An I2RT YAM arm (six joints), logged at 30 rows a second.
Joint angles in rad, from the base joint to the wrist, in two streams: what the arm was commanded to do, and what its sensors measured. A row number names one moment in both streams.
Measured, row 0: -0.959, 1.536, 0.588, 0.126, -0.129, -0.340
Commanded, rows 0 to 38: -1.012, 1.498, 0.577, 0.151, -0.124, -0.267; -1.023, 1.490, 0.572, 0.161, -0.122, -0.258; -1.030, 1.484, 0.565, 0.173, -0.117, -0.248; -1.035, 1.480, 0.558, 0.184, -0.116, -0.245; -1.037, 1.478, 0.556, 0.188, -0.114, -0.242; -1.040, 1.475, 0.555, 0.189, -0.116, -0.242; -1.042, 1.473, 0.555, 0.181, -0.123, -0.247; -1.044, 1.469, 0.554, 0.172, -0.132, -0.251; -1.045, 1.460, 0.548, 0.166, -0.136, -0.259; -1.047, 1.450, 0.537, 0.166, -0.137, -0.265; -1.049, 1.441, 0.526, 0.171, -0.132, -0.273; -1.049, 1.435, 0.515, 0.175, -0.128, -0.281; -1.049, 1.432, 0.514, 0.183, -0.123, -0.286; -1.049, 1.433, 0.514, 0.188, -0.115, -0.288; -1.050, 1.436, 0.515, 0.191, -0.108, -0.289; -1.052, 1.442, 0.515, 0.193, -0.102, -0.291; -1.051, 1.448, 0.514, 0.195, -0.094, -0.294; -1.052, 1.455, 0.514, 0.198, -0.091, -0.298; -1.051, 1.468, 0.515, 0.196, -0.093, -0.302; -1.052, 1.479, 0.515, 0.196, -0.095, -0.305; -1.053, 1.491, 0.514, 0.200, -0.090, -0.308; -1.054, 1.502, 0.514, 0.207, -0.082, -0.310; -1.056, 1.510, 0.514, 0.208, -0.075, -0.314; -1.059, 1.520, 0.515, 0.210, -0.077, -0.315; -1.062, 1.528, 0.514, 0.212, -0.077, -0.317; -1.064, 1.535, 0.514, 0.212, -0.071, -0.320; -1.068, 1.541, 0.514, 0.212, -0.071, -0.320; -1.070, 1.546, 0.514, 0.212, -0.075, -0.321; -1.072, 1.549, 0.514, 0.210, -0.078, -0.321; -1.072, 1.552, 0.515, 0.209, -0.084, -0.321; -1.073, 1.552, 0.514, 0.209, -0.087, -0.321; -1.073, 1.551, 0.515, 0.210, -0.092, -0.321; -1.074, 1.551, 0.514, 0.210, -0.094, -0.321; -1.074, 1.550, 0.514, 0.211, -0.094, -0.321; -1.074, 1.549, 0.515, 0.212, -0.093, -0.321; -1.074, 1.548, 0.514, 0.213, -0.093, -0.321; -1.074, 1.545, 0.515, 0.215, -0.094, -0.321; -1.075, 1.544, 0.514, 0.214, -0.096, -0.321; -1.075, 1.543, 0.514, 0.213, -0.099, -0.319
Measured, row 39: -1.066, 1.525, 0.523, 0.240, -0.104, -0.318
